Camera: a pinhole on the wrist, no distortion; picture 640 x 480 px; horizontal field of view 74.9 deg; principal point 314.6 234.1 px. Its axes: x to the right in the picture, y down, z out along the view. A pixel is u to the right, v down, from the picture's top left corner.
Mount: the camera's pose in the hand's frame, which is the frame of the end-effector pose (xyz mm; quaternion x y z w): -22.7 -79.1 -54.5 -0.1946 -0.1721 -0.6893 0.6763
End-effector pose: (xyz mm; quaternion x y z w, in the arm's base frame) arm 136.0 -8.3 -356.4 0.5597 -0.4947 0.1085 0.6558
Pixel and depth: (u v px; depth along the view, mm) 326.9 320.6 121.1
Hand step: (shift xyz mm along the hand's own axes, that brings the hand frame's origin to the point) 6.6 -22.2 51.4
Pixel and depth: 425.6 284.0 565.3
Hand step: 63.4 72.1 508.0
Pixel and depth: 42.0 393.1 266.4
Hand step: 89.7 202.0 86.2
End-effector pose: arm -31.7 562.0 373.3 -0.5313 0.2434 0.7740 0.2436
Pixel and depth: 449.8 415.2 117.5
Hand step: 32.0 -54.5 64.9
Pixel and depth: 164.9 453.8 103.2
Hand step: 35.5 3.1 14.8
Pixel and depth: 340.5 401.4 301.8
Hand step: 108.6 52.6 212.8
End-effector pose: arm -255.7 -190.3 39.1 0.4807 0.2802 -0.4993 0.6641
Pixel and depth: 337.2 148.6 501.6
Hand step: -107.7 151.1 395.7
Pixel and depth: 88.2 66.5 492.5
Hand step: -200.1 403.5 242.9
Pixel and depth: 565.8 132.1 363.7
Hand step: -100.6 -84.0 372.0
